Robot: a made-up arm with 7 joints. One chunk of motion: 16 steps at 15 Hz.
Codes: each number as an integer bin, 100 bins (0 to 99) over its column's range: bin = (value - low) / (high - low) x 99, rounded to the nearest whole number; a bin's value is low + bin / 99 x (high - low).
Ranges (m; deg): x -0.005..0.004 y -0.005..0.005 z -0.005..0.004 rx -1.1..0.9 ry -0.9..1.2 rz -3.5..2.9
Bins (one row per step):
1: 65 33 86 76 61 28
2: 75 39 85 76 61 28
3: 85 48 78 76 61 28
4: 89 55 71 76 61 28
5: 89 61 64 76 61 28
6: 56 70 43 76 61 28
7: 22 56 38 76 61 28
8: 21 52 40 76 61 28
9: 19 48 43 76 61 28
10: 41 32 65 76 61 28
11: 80 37 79 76 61 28
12: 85 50 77 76 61 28
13: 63 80 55 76 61 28
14: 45 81 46 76 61 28
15: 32 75 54 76 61 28
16: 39 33 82 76 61 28
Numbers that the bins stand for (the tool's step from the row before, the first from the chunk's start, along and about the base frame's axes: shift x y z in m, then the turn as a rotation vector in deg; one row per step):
1: 0.00091 -0.00167 0.00282 0.435 0.394 -1.690
2: 0.00182 -0.00106 0.00273 0.435 0.394 -1.690
3: 0.00273 -0.00015 0.00209 0.435 0.394 -1.690
4: 0.00309 0.00056 0.00145 0.435 0.394 -1.690
5: 0.00309 0.00116 0.00082 0.435 0.394 -1.690
6: 0.00009 0.00207 -0.00109 0.435 0.394 -1.690
7: -0.00300 0.00066 -0.00155 0.435 0.394 -1.690
8: -0.00309 0.00025 -0.00136 0.435 0.394 -1.690
9: -0.00327 -0.00015 -0.00109 0.435 0.394 -1.690
10: -0.00127 -0.00177 0.00091 0.435 0.394 -1.690
11: 0.00227 -0.00126 0.00218 0.435 0.394 -1.690
12: 0.00273 0.00005 0.00200 0.435 0.394 -1.690
13: 0.00073 0.00308 0.00000 0.435 0.394 -1.690
14: -0.00091 0.00318 -0.00082 0.435 0.394 -1.690
15: -0.00209 0.00258 -0.00009 0.435 0.394 -1.690
16: -0.00145 -0.00167 0.00245 0.435 0.394 -1.690

